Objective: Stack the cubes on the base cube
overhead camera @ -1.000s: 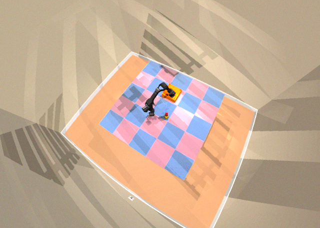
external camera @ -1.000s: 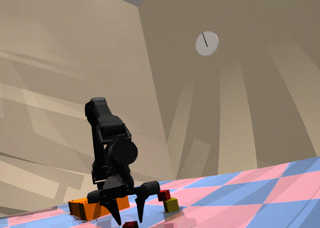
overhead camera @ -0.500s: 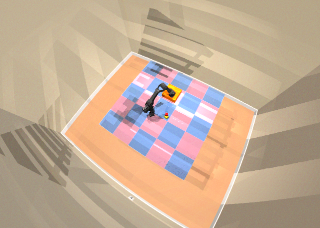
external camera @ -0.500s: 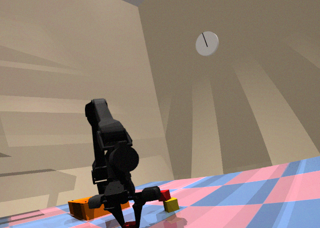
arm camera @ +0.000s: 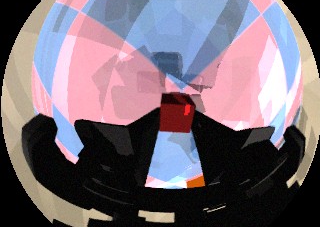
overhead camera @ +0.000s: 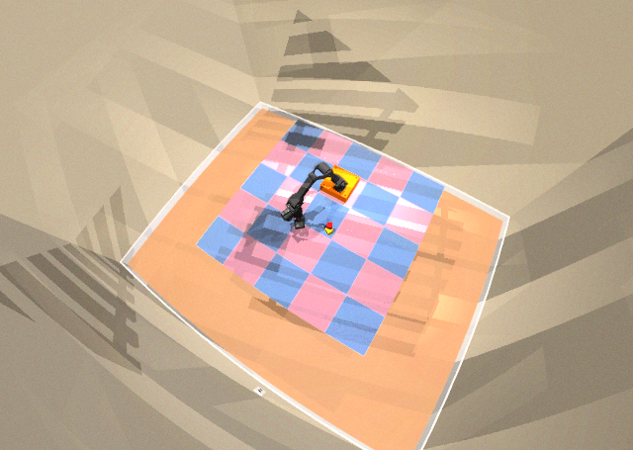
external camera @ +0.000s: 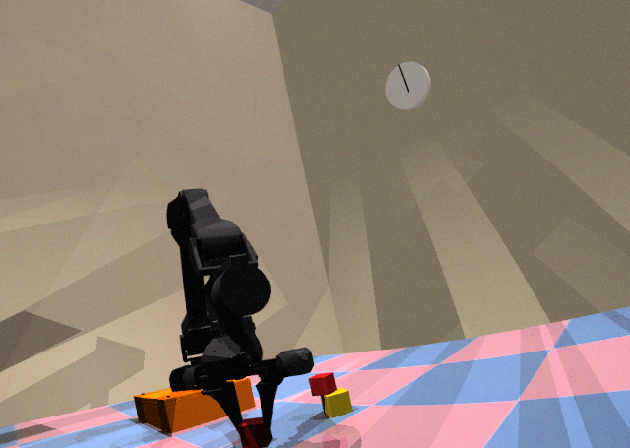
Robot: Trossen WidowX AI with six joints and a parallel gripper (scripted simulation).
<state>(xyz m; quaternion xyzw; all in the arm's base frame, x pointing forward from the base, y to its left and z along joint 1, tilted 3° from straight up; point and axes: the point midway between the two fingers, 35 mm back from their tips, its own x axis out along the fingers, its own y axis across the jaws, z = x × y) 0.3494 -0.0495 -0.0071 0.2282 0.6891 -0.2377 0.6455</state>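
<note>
My gripper tip is 8 cm past the yellow base cube, 19 cm to the right of it and 2 cm above it.
</note>
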